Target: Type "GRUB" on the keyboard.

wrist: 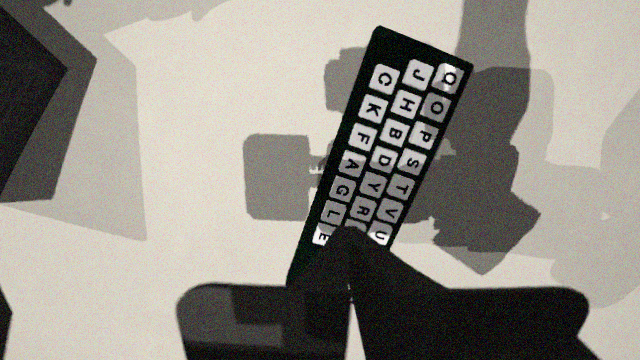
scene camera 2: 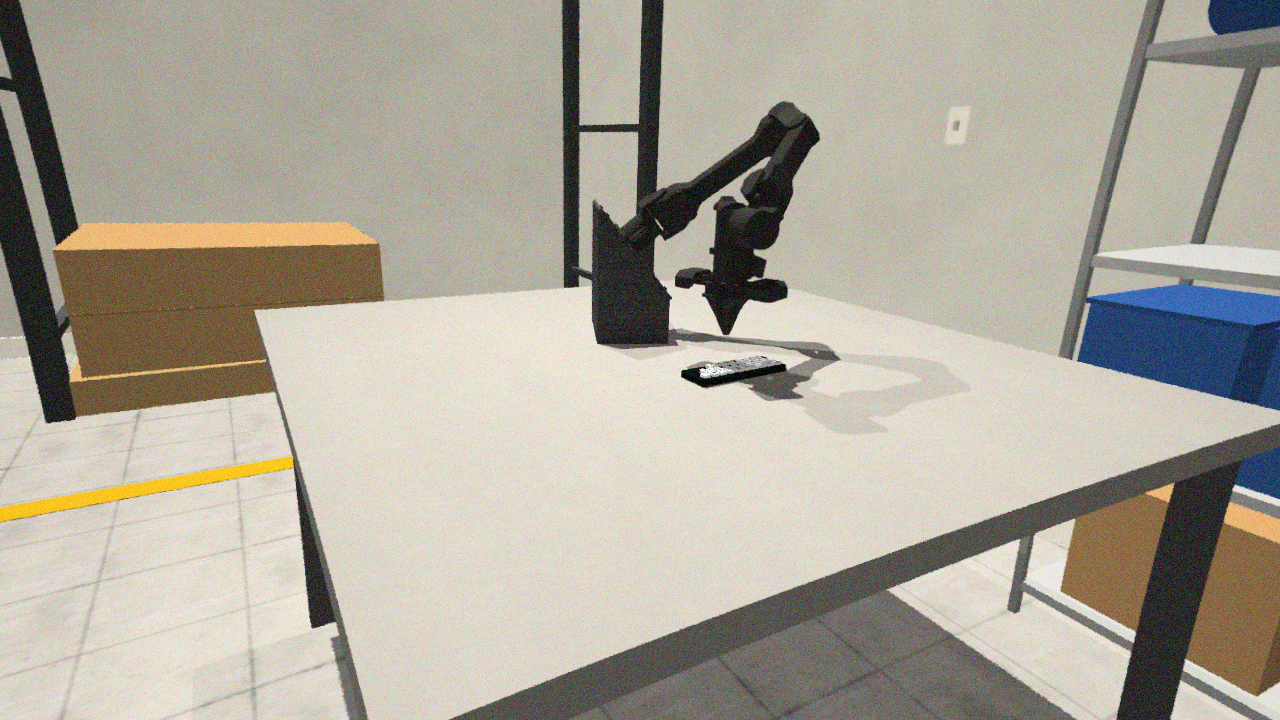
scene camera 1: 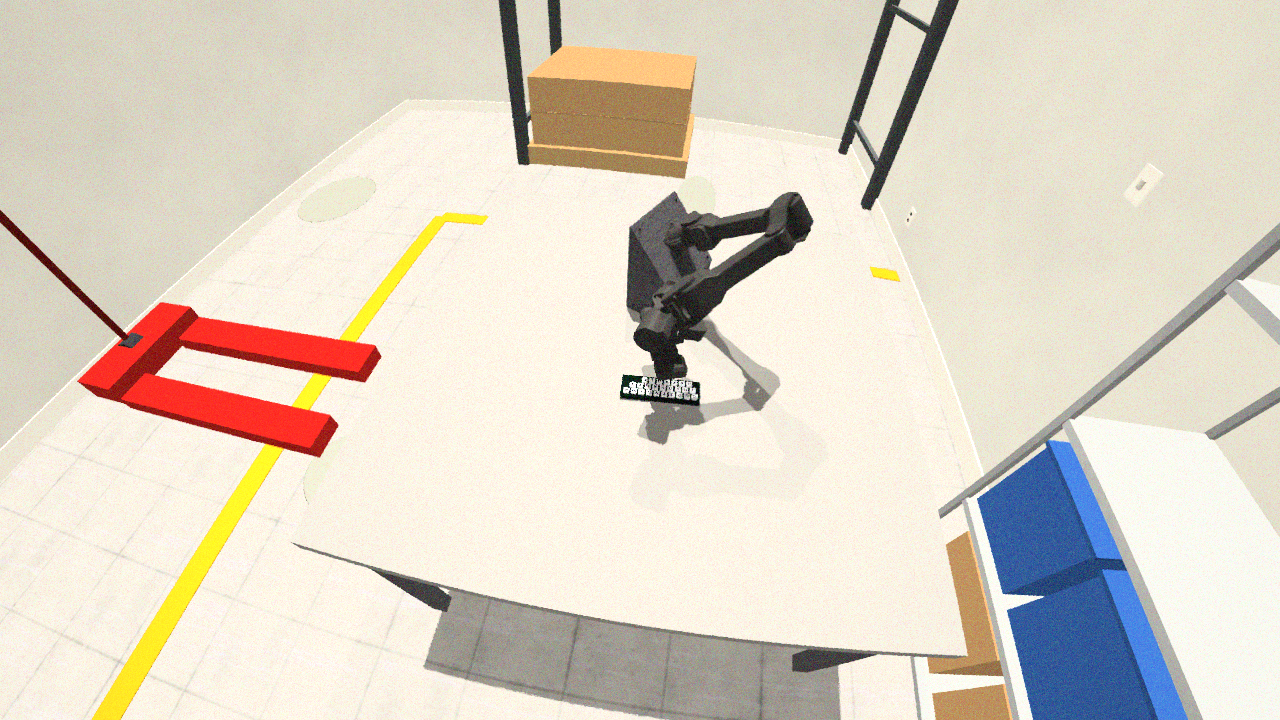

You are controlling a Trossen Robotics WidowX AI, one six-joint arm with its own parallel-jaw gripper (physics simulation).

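Places are measured from the arm's base along level axes (x left, y back, z up), in millimetres.
Pixels of known places: gripper, fingertip midpoint: (wrist: 345,235) (scene camera 2: 726,334); arm's base, origin of the base link: (scene camera 2: 627,241) (scene camera 1: 674,239).
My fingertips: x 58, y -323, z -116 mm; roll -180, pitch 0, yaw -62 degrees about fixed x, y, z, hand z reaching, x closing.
Observation:
For each thing: its middle in the pictures, then the offset to it from my fingertips. Level surfaces: height alone.
- small black keyboard, body centre: (wrist: 368,187) (scene camera 2: 734,369) (scene camera 1: 660,389) dx +12, dy -17, dz -58 mm
- G key, body centre: (wrist: 342,189) dx +4, dy -1, dz -51 mm
- R key, body centre: (wrist: 362,208) dx +0, dy -19, dz -51 mm
- U key, body centre: (wrist: 379,232) dx -10, dy -39, dz -51 mm
- B key, body centre: (wrist: 394,132) dx +50, dy -9, dz -51 mm
- table, its level: dz -66 mm
A small black keyboard (scene camera 1: 660,391) (scene camera 2: 733,370) with light letter keys lies flat on the table. In the wrist view it runs diagonally, and the G key (wrist: 342,190), R key (wrist: 361,209), U key (wrist: 379,236) and B key (wrist: 394,132) show. My gripper (scene camera 1: 667,372) (scene camera 2: 725,330) (wrist: 345,235) is shut and empty, pointing down, with its tips a little above the keyboard and apart from it. In the wrist view the tips overlap the key between E and U, below R; that key's letter and the keyboard's lower end are hidden.
The table (scene camera 1: 501,501) (scene camera 2: 537,501) carries the arm's dark base (scene camera 1: 648,259) (scene camera 2: 631,300) behind the keyboard. Brown boxes (scene camera 1: 611,98) (scene camera 2: 219,277), a red pallet jack (scene camera 1: 259,344) and blue bins (scene camera 1: 1042,519) (scene camera 2: 1163,358) stand away from the table top.

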